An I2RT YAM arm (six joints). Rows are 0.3 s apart.
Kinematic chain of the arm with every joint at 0, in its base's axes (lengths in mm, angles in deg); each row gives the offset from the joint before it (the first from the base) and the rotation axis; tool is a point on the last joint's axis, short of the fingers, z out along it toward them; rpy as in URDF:
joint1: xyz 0 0 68 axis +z
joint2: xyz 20 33.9 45.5 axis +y
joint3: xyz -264 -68.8 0 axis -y
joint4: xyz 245 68.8 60 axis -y
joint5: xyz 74 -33.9 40.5 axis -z
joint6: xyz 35.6 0 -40.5 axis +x
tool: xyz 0 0 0 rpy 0 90 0
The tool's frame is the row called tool.
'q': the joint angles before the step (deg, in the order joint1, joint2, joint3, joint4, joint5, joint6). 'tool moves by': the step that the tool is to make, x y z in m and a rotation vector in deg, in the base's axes. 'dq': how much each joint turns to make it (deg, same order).
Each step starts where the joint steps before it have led.
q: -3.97 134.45 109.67 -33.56 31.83 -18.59
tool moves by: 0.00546 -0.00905 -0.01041 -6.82 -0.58 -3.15
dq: -0.57 1.93 0.00 4.07 7.08 -1.81
